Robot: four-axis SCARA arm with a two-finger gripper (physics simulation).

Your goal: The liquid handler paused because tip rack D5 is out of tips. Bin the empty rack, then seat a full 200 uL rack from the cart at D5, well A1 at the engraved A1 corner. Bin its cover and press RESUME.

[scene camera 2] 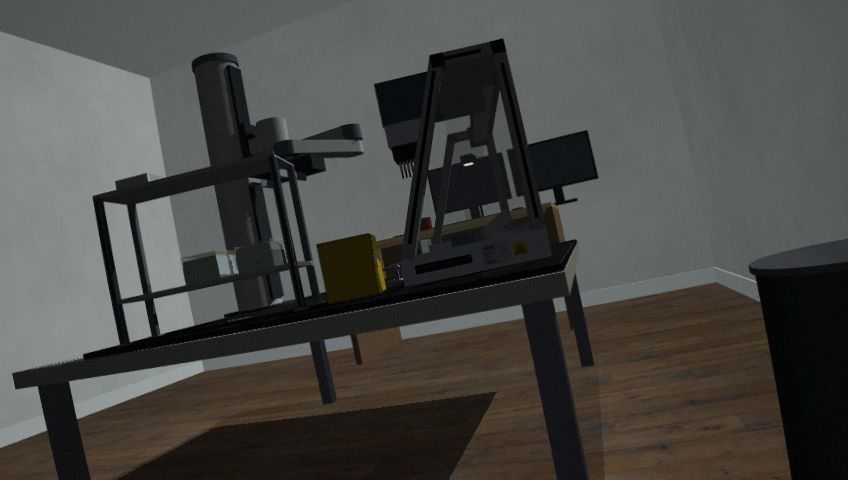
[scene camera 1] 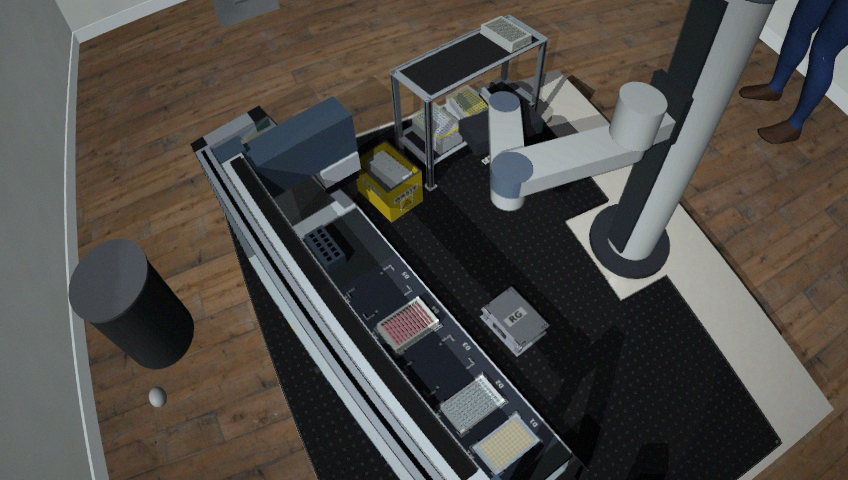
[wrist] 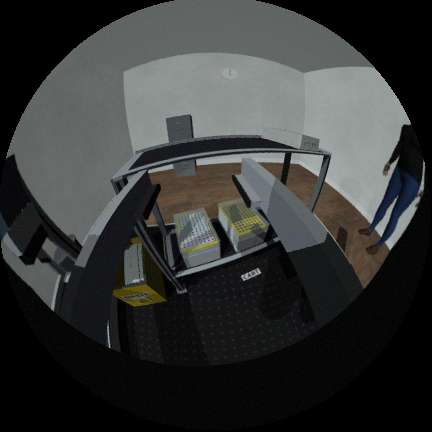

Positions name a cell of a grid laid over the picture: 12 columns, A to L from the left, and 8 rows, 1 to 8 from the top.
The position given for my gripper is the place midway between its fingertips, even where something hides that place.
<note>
My gripper (scene camera 1: G2) holds nothing. Also in view: a red-topped tip rack (scene camera 1: F6) and a cream plate (scene camera 1: H8).
My gripper also shows in scene camera 2 (scene camera 2: D3) and in the wrist view (wrist: F4). The wrist view does not show the cream plate: it is out of frame.
</note>
